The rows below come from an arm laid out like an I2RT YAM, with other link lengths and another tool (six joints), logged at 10 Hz.
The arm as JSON. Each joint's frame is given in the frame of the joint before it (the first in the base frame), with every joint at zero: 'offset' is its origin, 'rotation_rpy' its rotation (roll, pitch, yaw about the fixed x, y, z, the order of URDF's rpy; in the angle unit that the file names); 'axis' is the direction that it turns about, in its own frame. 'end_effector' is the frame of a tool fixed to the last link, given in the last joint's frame.
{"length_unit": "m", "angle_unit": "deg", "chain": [
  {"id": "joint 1", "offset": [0.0, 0.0, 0.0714], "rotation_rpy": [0.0, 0.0, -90.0], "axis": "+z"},
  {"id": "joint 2", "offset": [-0.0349, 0.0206, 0.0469], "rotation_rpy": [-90.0, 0.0, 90.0], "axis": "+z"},
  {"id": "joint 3", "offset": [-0.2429, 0.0, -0.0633], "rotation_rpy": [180.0, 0.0, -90.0], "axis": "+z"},
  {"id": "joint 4", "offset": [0.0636, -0.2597, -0.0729], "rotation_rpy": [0.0, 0.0, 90.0], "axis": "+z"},
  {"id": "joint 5", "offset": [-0.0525, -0.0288, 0.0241], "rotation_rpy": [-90.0, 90.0, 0.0], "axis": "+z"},
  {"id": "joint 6", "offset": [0.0, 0.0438, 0.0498], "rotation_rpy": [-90.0, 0.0, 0.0], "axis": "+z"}
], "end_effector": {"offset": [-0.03, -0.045, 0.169], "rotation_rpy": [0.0, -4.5, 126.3]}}
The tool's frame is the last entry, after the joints.
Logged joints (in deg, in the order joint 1, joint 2, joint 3, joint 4, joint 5, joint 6), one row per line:
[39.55, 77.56, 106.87, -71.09, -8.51, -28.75]
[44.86, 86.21, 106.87, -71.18, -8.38, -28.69]
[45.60, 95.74, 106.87, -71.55, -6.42, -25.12]
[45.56, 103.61, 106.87, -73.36, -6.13, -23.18]
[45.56, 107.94, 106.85, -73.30, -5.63, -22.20]
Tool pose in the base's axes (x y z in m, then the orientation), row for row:
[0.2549, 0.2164, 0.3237, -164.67, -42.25, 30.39]
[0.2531, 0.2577, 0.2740, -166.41, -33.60, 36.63]
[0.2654, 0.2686, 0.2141, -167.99, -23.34, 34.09]
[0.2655, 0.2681, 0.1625, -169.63, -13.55, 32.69]
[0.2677, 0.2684, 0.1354, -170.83, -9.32, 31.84]
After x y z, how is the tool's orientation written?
As angles about the fixed x, y, z axes (roll, pitch, yaw), in degrees.
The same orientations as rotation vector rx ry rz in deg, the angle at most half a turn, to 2 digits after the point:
[-139.84, -45.90, -49.62]
[-142.99, -53.11, -37.98]
[-151.67, -50.13, -26.61]
[-158.46, -48.33, -14.65]
[-161.62, -47.25, -9.50]

